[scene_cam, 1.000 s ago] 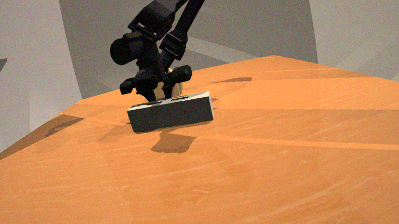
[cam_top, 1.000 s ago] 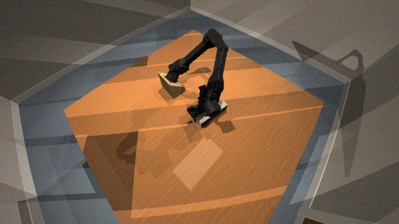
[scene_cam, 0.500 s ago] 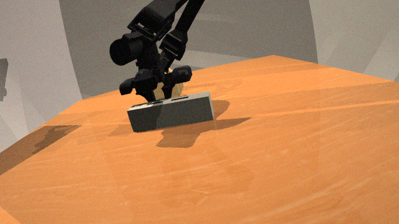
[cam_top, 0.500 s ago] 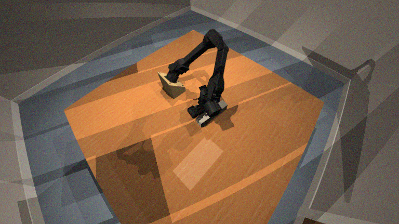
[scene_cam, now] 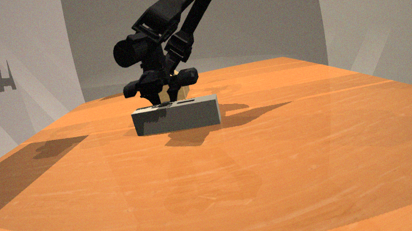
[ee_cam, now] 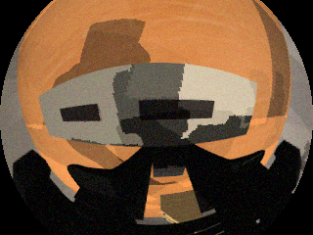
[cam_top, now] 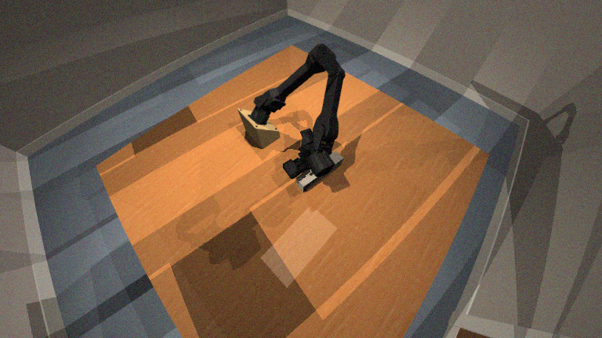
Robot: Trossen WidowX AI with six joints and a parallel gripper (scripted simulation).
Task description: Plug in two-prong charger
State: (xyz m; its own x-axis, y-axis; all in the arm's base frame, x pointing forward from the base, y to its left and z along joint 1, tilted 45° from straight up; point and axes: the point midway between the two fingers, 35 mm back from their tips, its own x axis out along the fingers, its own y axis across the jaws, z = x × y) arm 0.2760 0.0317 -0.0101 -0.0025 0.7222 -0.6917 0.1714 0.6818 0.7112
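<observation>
My gripper tip is 2 cm short of the dark charger and 1 cm below it.
</observation>
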